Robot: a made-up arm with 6 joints. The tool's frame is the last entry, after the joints.
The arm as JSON. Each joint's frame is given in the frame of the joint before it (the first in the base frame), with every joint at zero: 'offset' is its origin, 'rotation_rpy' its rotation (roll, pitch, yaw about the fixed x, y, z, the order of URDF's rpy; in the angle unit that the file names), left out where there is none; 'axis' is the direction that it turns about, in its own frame. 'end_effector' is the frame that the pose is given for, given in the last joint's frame.
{
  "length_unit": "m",
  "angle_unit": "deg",
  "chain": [
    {
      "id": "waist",
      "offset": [
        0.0,
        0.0,
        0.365
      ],
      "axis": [
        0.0,
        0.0,
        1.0
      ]
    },
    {
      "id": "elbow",
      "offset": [
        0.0,
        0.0,
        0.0
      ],
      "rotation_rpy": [
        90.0,
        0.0,
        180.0
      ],
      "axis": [
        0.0,
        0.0,
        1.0
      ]
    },
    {
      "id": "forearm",
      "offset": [
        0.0,
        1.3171,
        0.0
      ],
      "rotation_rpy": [
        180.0,
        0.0,
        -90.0
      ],
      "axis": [
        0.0,
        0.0,
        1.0
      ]
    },
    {
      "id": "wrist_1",
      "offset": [
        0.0,
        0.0,
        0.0
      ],
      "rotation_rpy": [
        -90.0,
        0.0,
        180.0
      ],
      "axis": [
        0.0,
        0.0,
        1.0
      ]
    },
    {
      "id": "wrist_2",
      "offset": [
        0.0,
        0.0,
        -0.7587
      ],
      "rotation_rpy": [
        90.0,
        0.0,
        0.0
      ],
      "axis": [
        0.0,
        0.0,
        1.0
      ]
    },
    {
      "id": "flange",
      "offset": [
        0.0,
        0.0,
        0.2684
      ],
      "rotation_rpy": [
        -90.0,
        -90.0,
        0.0
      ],
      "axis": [
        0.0,
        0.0,
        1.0
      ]
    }
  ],
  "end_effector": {
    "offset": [
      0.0,
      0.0,
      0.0
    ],
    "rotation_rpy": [
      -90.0,
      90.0,
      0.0
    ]
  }
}
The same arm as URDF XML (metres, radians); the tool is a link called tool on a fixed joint. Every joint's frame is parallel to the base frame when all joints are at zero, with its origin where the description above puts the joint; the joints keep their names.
<robot name="arm">
<joint name="tool_fixed" type="fixed"><parent link="link6"/><child link="tool"/><origin xyz="0.0000 0.0000 0.0000"/></joint>
<joint name="flange" type="continuous"><parent link="link5"/><child link="link6"/><origin xyz="0.0000 -0.2684 0.0000"/><axis xyz="-1 0 0"/></joint>
<joint name="wrist_2" type="continuous"><parent link="link4"/><child link="link5"/><origin xyz="0.7587 0.0000 0.0000"/><axis xyz="0 -1 0"/></joint>
<joint name="wrist_1" type="continuous"><parent link="link3"/><child link="link4"/><origin xyz="0.0000 0.0000 0.0000"/><axis xyz="-1 0 0"/></joint>
<joint name="forearm" type="continuous"><parent link="link2"/><child link="link3"/><origin xyz="0.0000 0.0000 1.3171"/><axis xyz="0 -1 0"/></joint>
<joint name="elbow" type="continuous"><parent link="link1"/><child link="link2"/><origin xyz="0.0000 0.0000 0.0000"/><axis xyz="0 1 0"/></joint>
<joint name="waist" type="continuous"><parent link="base"/><child link="link1"/><origin xyz="0.0000 0.0000 0.3650"/><axis xyz="0 0 1"/></joint>
<link name="base"/>
<link name="link1"/>
<link name="link2"/>
<link name="link3"/>
<link name="link4"/>
<link name="link5"/>
<link name="link6"/>
<link name="tool"/>
</robot>

